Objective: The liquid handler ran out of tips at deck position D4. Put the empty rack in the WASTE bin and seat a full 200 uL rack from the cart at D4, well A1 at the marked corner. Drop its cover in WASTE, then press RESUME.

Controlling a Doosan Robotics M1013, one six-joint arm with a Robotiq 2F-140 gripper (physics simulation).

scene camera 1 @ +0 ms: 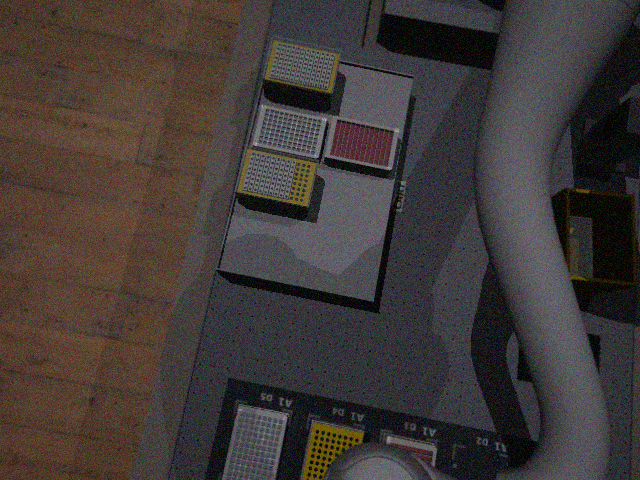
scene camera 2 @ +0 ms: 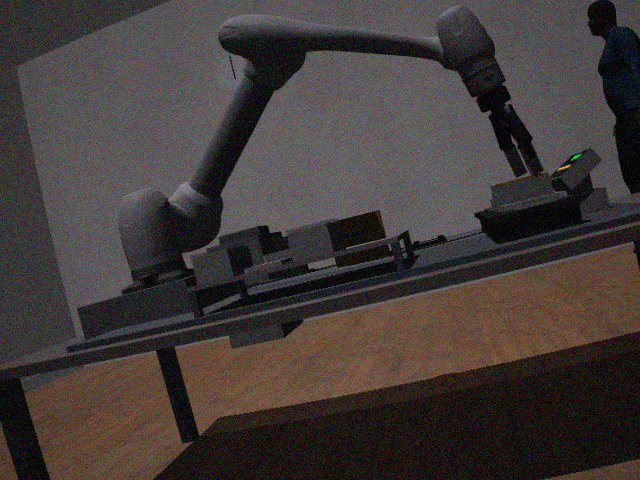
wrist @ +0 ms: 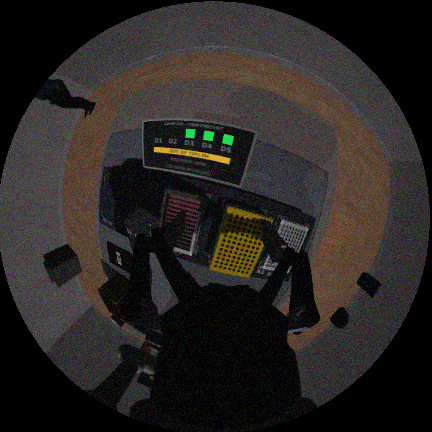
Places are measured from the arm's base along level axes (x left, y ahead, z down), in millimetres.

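Pixels of known places: gripper, fingertip midpoint: (scene camera 2: 529, 174) (wrist: 224, 223); arm's base, origin of the base link: (scene camera 2: 162, 283).
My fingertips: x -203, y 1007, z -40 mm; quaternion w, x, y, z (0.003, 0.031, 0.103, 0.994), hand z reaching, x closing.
Observation:
Ahead of a thing's pixels: the offset from my fingertips to its top centre. "spot": to the spot under its first point.
The empty yellow rack @[dx -33, dy -37, dz +4 mm] (scene camera 1: 330, 443) (wrist: 236, 252) sits at D4. My gripper (scene camera 2: 528, 172) (wrist: 224, 223) is open and empty, low over the deck; in the wrist view one finger overlaps the red-filled D3 labware and the other the yellow rack's D5-side edge. Contact cannot be told. On the cart @[dx -85, dy -548, dz +56 mm] (scene camera 1: 356, 211), one yellow-edged rack @[dx -131, dy -717, dz -8 mm] (scene camera 1: 301, 68) looks full, with a faint clear outline around it; another rack @[dx -158, dy -503, dz -8 mm] (scene camera 1: 276, 178) has several empty columns. The yellow WASTE bin @[dx +399, dy -442, dz -13 mm] (scene camera 2: 359, 229) (wrist: 114, 296) stands off to the side. The control panel @[spot: dx -25, dy +100, dz +10 mm] (scene camera 2: 574, 167) (wrist: 200, 160) reads out of tips; RESUME is unreadable.
A white plate @[dx -145, dy -610, dz +48 mm] (scene camera 1: 290, 131) and red-filled labware @[dx -11, dy -593, dz +31 mm] (scene camera 1: 362, 143) stand between the cart's racks. Red-filled labware (wrist: 183, 222) at D3 and a white plate @[dx -155, dy -52, dz +52 mm] (scene camera 1: 256, 444) (wrist: 294, 234) at D5 flank D4. A person (scene camera 2: 620, 72) stands behind the bench.

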